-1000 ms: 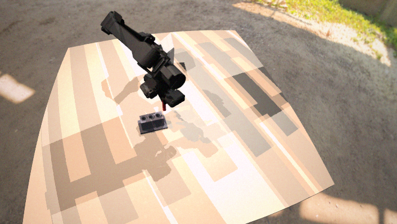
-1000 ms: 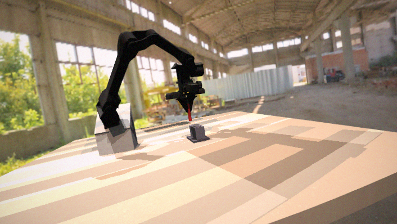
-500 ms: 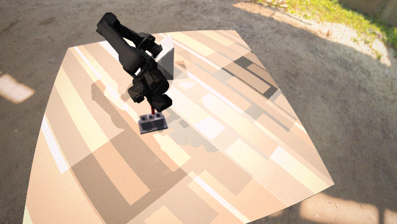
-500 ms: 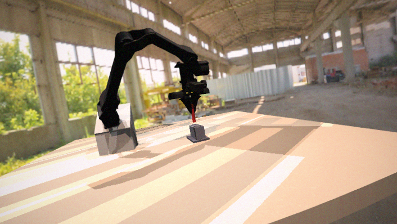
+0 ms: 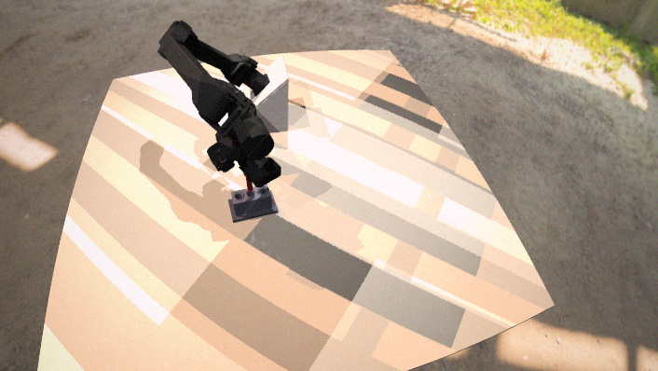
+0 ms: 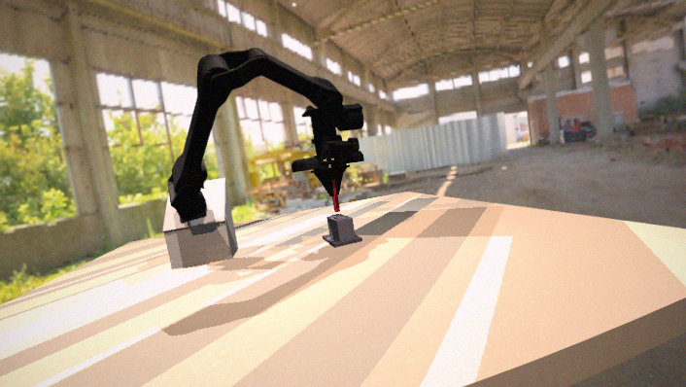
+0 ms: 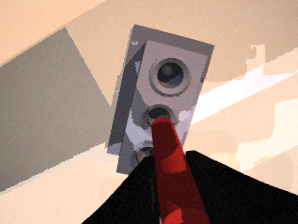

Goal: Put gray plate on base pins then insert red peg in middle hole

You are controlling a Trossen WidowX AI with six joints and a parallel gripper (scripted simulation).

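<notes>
My gripper tip is 7 cm above the gray plate. From my gripper tip the other things lie so: red peg: right at my gripper tip; base: 11 cm below.
</notes>
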